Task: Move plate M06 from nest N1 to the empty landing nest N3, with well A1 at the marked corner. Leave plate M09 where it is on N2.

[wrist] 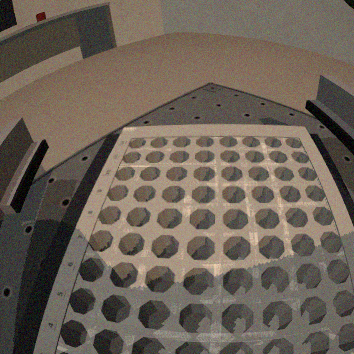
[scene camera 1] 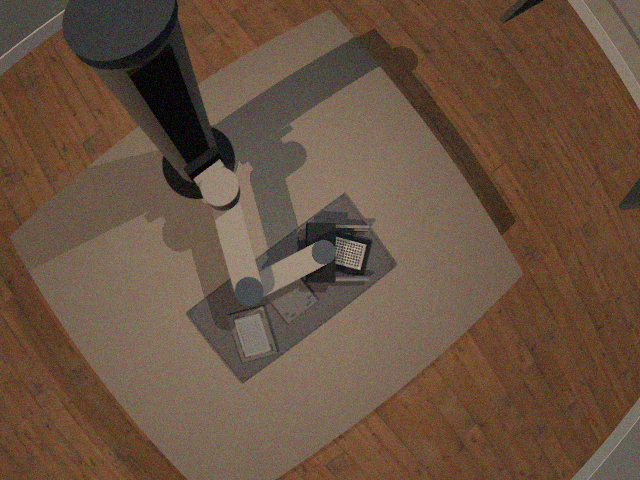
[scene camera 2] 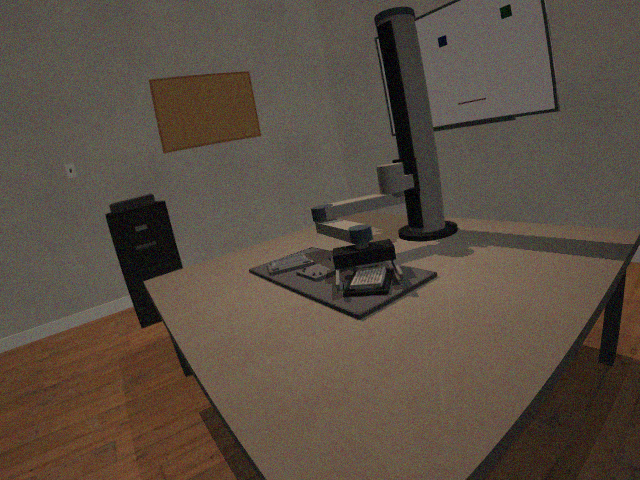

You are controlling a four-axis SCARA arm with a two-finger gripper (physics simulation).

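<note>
Plate M06 (scene camera 1: 351, 253) (scene camera 2: 368, 276) (wrist: 202, 218), pale with round wells, lies in the dark nest (scene camera 1: 367, 255) (scene camera 2: 367, 292) (wrist: 42, 280) at one end of the base board; I take this nest for N3. Its side numbers fall toward the near left; its near end, with corner A1, is cut off in the wrist view. My gripper (scene camera 1: 355, 253) (scene camera 2: 367, 279) (wrist: 179, 99) is open over the plate, one finger out to each side and apart from it. Plate M09 (scene camera 1: 252, 334) (scene camera 2: 290, 262) lies in the nest at the other end. The middle nest (scene camera 1: 293, 304) (scene camera 2: 314, 271) holds no plate. Nest labels are unreadable.
The grey base board (scene camera 1: 320, 310) (scene camera 2: 330, 297) (wrist: 230, 102) carries all three nests on the large table (scene camera 1: 439, 289) (scene camera 2: 361, 382). The arm column (scene camera 1: 155, 93) (scene camera 2: 421, 124) stands behind the board. My forearm (scene camera 1: 292, 268) (scene camera 2: 336, 230) passes above the board near the middle nest.
</note>
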